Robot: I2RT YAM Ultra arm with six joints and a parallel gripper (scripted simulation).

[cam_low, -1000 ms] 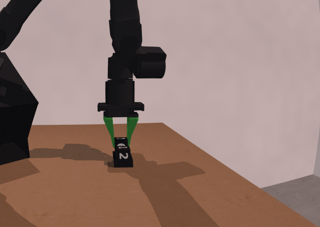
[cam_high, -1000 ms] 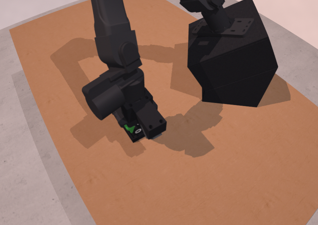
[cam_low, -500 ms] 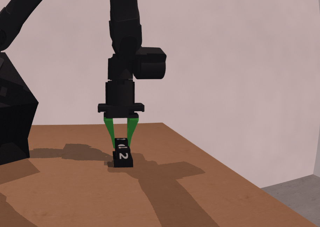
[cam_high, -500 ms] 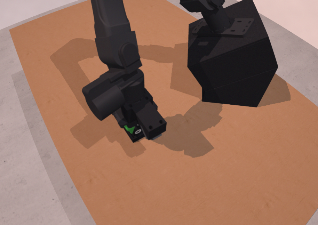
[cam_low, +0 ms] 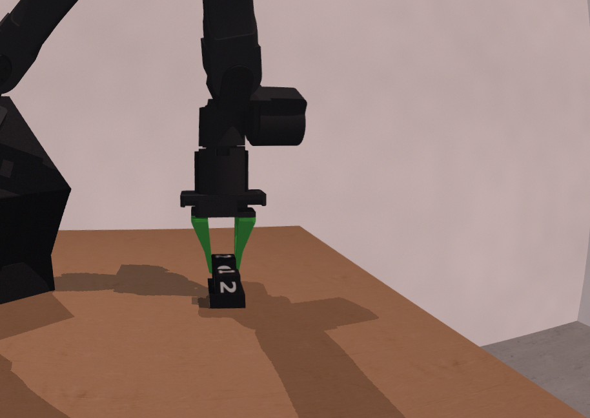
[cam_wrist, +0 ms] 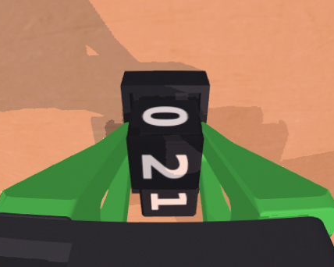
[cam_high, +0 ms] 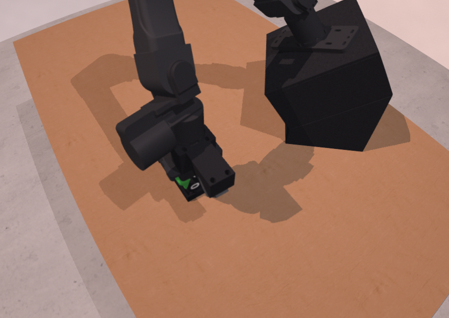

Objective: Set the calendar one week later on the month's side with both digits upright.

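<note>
Now: hand 30 mm above the black tray, 20 mm to the left of it and 10 mm past it.
</note>
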